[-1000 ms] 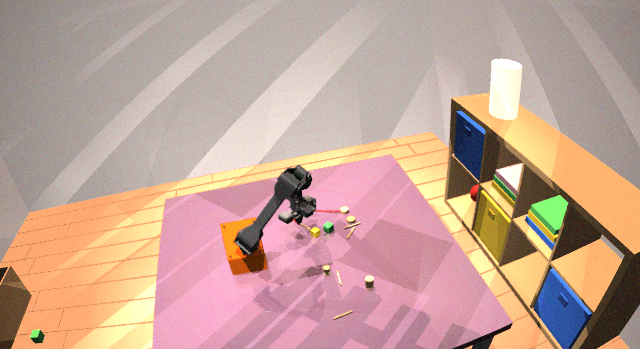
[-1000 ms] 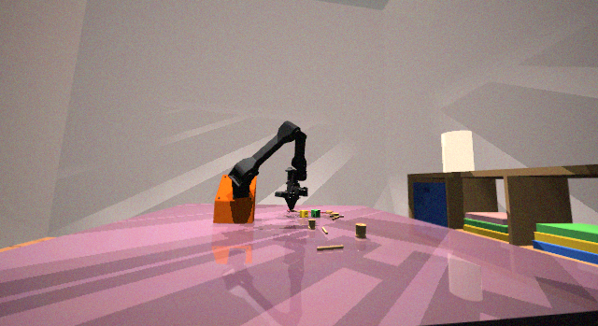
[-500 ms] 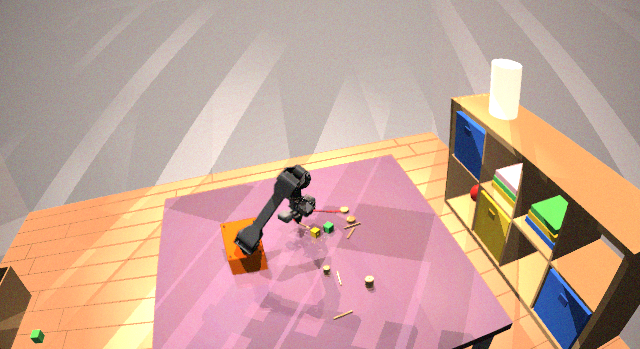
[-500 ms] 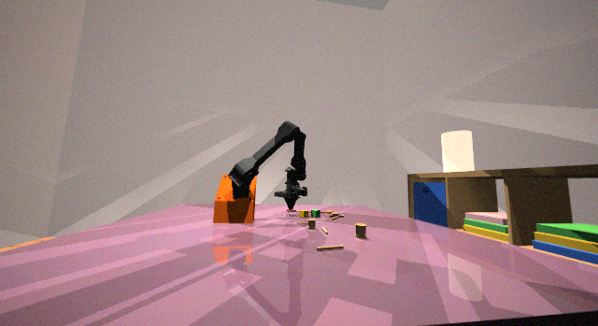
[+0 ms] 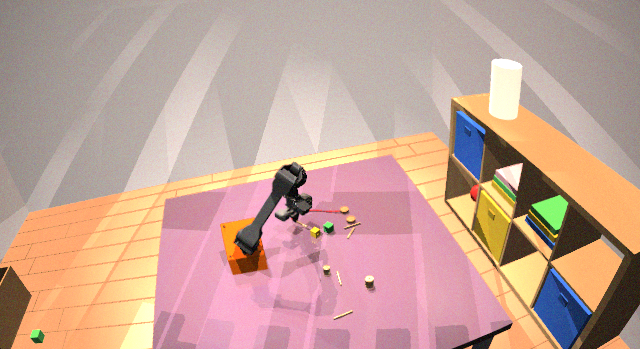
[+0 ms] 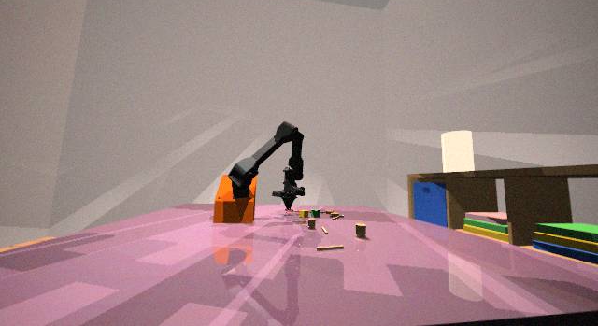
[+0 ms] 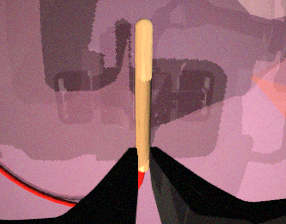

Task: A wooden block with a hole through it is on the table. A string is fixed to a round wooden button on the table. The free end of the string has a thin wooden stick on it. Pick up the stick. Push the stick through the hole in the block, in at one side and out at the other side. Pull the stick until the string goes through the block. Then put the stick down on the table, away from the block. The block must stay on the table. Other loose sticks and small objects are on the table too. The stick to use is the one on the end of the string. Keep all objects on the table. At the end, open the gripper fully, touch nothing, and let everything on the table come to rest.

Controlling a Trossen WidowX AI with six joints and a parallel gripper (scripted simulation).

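The yellow wooden block lies 100 mm to the right of my gripper tip, 60 mm ahead of it and 10 mm below it. From my gripper tip the other things lie so: green cube (120 mm ahead, 100 mm to the right); thin wooden stick (10 mm to the right, 10 mm ahead); round wooden button (230 mm ahead, 10 mm below).
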